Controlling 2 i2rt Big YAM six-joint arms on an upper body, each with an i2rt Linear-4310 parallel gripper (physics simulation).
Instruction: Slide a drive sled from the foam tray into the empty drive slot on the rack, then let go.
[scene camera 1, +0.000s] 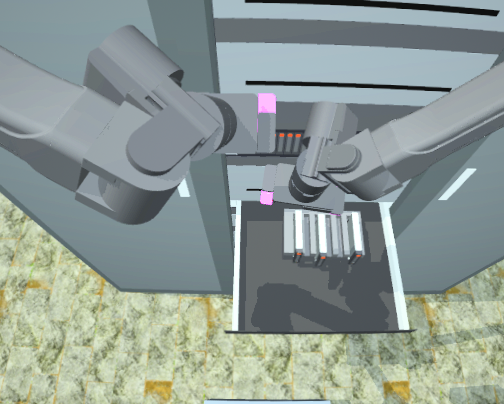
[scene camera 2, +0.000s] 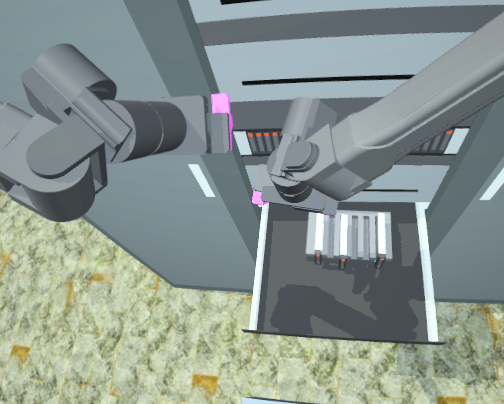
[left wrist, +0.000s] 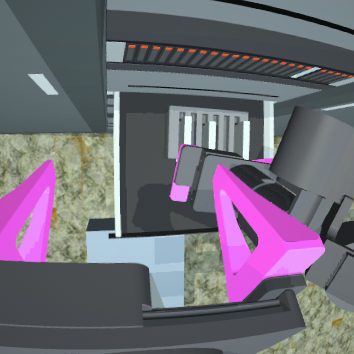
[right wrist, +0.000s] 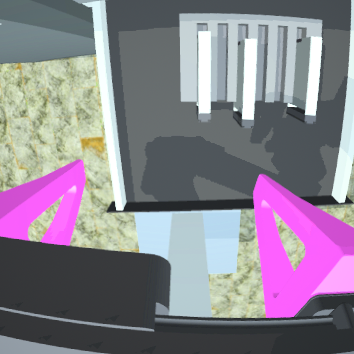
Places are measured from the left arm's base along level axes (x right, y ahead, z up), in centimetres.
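Where they show: left gripper, fingertip midpoint: (scene camera 2: 198, 123) (left wrist: 136, 169); right gripper, fingertip midpoint: (scene camera 1: 298, 199) (left wrist: 210, 161) (right wrist: 170, 175).
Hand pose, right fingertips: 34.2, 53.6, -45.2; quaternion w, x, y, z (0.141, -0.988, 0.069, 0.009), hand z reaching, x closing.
Note:
Each offset is from my right fingertips to the top centre of the thing, as dx, dy, dz. "spot": to the spot under its first point.
The light grey foam tray {spot: +1.3, +5.0, -29.5} (scene camera 1: 288, 235) (scene camera 2: 311, 235) (left wrist: 173, 132) (right wrist: 188, 65) lies in the open drawer. Three white-topped drive sleds stand upright in it: a left one {+3.4, +3.9, -23.8} (scene camera 1: 298, 230) (right wrist: 204, 72), a middle one {+9.3, +2.9, -23.8} (scene camera 1: 322, 232) (right wrist: 249, 75) and a right one {+18.4, +3.4, -23.8} (scene camera 1: 356, 231) (right wrist: 313, 75). The rack's drive row {spot: -0.6, +16.5, -3.8} (scene camera 1: 289, 142) (scene camera 2: 262, 143) (left wrist: 200, 57) has orange latches. A pale strip {spot: +21.7, +16.9, -5.1} (left wrist: 306, 72) breaks it; I cannot tell whether that is the empty slot. My right gripper (scene camera 1: 302, 206) (right wrist: 170, 175) is open and empty above the drawer. My left gripper (scene camera 1: 267, 122) (left wrist: 136, 169) is open and empty, held higher at the left.
The drawer (scene camera 1: 395, 270) (left wrist: 117, 165) (right wrist: 111, 125) has raised pale side walls and a dark front edge. Grey cabinet panels (scene camera 1: 175, 240) (scene camera 2: 215, 250) flank the rack. A pale blue block (left wrist: 120, 250) (right wrist: 155, 230) shows beyond the drawer's front edge. My right arm crosses in front of the drive row.

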